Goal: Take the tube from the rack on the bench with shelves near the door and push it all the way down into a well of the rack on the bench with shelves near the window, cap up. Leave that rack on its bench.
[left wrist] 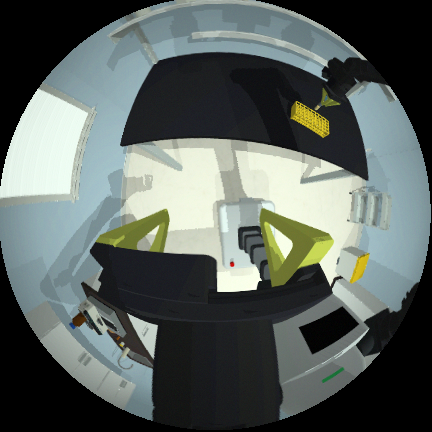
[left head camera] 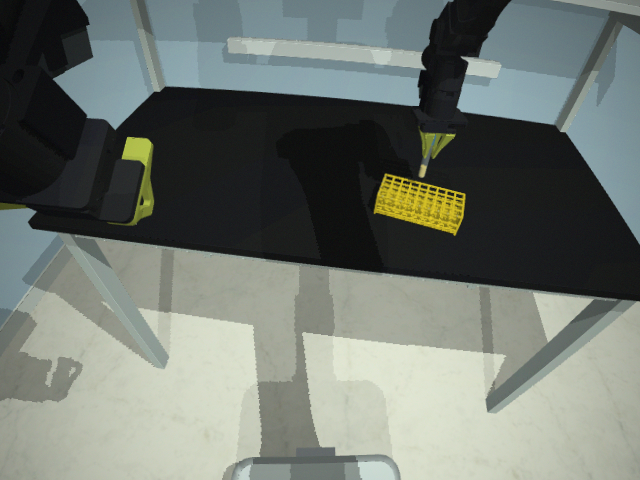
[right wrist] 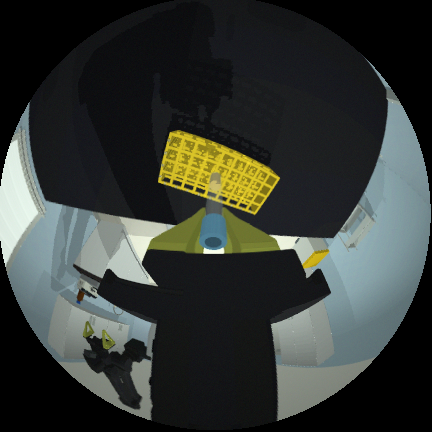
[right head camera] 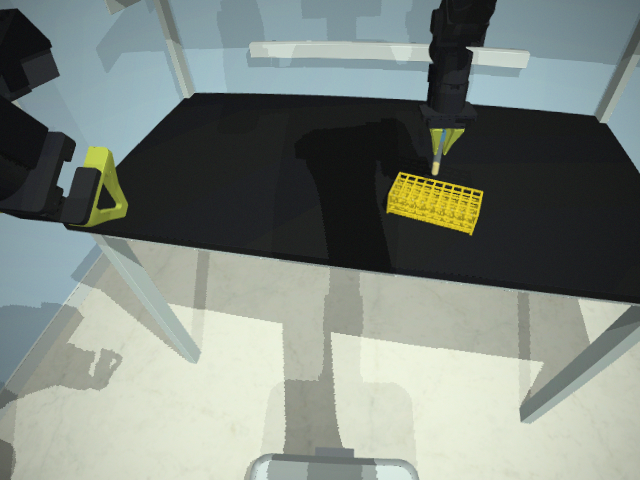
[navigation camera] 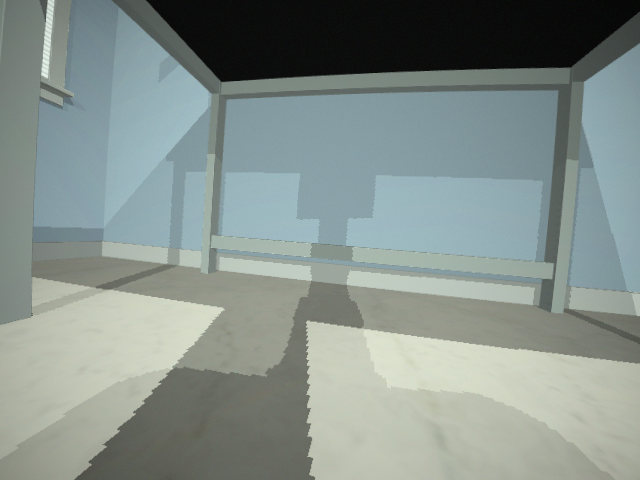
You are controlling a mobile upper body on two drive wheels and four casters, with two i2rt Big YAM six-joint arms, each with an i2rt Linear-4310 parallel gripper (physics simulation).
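Pixels of known places: left gripper, between the fingertips: (left wrist: pixel 213 213) (left head camera: pixel 102 203) (right wrist: pixel 94 325) (right head camera: pixel 84 206); right gripper, between the fingertips: (left wrist: pixel 322 104) (left head camera: pixel 428 157) (right wrist: pixel 213 212) (right head camera: pixel 439 153); left arm's base, origin of its link: (right wrist: pixel 132 352).
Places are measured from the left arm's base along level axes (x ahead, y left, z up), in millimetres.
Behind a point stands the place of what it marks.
The tube (left head camera: pixel 422 170) @[x 736, y -451, z -378 mm] (right head camera: pixel 435 167) @[x 736, y -452, z -377 mm] (left wrist: pixel 318 107) @[x 734, y -454, z -373 mm] (right wrist: pixel 213 232) @[x 751, y -453, z -293 mm] has a blue cap at the top and a tan lower tip. My right gripper (left head camera: pixel 429 156) @[x 730, y -453, z -338 mm] (right head camera: pixel 440 152) @[x 730, y -453, z -338 mm] is shut on it just under the cap, with the tip pointing down. In both head views the tip shows just beyond the far long edge of the yellow rack (left head camera: pixel 419 204) @[x 722, y -462, z -468 mm] (right head camera: pixel 435 204) @[x 740, y -472, z -488 mm] (left wrist: pixel 310 119) @[x 721, y -463, z -467 mm] (right wrist: pixel 200 150) @[x 761, y -429, z -482 mm]; in the right wrist view it overlaps the rack's lower part. The gap in height is unclear. The rack stands on the black bench top (left head camera: pixel 232 206) @[x 742, y -14, z -496 mm] (right head camera: pixel 258 180) @[x 850, y -23, z -496 mm]. My left gripper (left wrist: pixel 213 213) @[x 343, y 4, z -133 mm] is open and empty, off the bench's left end.
Upright posts (left head camera: pixel 147 46) @[x 1390, y 360, z -328 mm] (right head camera: pixel 175 51) @[x 1392, y 357, z -314 mm] rise behind the bench. A crossbar (navigation camera: pixel 387 258) @[x 1231, y -466, z -1265 mm] and legs (navigation camera: pixel 563 206) @[x 1129, y -1051, z -1025 mm] show under it. A window (left wrist: pixel 40 145) is at the left. A wall-mounted holder (left wrist: pixel 371 209) @[x 151, y -2172, z -1012 mm] and a box with a yellow face (left wrist: pixel 353 265) @[x -633, y -1865, z -1035 mm] are at the right.
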